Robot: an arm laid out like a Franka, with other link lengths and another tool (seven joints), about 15 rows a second.
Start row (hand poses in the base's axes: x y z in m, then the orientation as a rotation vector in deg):
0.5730, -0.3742, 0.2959, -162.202, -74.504, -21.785
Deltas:
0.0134, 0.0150, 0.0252, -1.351, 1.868, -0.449
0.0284, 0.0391, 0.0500, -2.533, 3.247, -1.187
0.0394, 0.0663, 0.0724, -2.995, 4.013, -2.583
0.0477, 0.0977, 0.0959, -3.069, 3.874, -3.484
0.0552, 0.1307, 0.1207, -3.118, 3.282, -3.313
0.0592, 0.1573, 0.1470, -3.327, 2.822, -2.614
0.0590, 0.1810, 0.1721, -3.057, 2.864, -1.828
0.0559, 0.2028, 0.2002, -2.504, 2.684, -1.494
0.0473, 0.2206, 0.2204, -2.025, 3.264, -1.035
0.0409, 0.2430, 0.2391, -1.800, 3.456, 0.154
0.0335, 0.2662, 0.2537, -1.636, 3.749, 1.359
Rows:
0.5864, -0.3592, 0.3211, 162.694, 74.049, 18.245
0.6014, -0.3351, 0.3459, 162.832, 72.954, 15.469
0.6124, -0.3079, 0.3683, 163.558, 70.930, 14.063
0.6207, -0.2765, 0.3918, 163.874, 69.573, 14.192
0.6282, -0.2435, 0.4166, 163.442, 69.736, 14.973
0.6322, -0.2169, 0.4429, 162.678, 70.659, 15.462
0.6320, -0.1932, 0.4680, 162.526, 71.863, 15.609
0.6289, -0.1714, 0.4961, 162.722, 72.427, 16.263
0.6203, -0.1536, 0.5163, 163.187, 73.275, 15.818
0.6139, -0.1312, 0.5350, -162.826, -75.085, -15.726
0.6065, -0.1080, 0.5496, -161.703, -76.573, -15.377

